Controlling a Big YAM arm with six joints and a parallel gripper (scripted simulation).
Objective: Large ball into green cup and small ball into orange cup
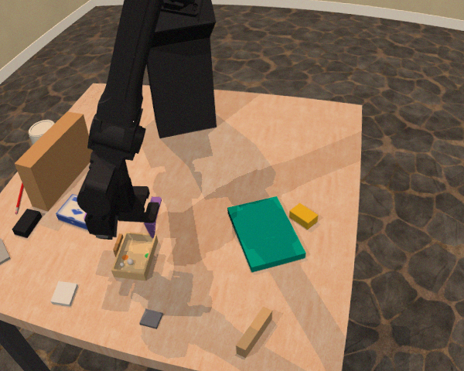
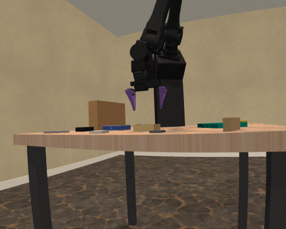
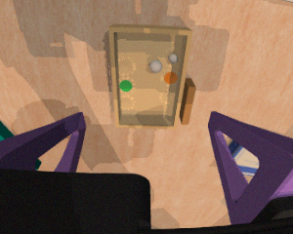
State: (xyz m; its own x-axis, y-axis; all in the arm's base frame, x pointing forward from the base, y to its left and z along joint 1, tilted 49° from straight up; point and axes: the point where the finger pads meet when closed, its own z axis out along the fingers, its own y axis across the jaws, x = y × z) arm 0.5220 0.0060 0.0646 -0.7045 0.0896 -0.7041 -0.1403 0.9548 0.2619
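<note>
Now: hand 80 mm above the wooden puzzle. From my hand the other things lie so: grey tile: 130 mm ahead, 90 mm to the left, 80 mm below; green book: 130 mm behind, 240 mm to the left, 70 mm below; white tile: 140 mm ahead, 110 mm to the right, 80 mm below.
</note>
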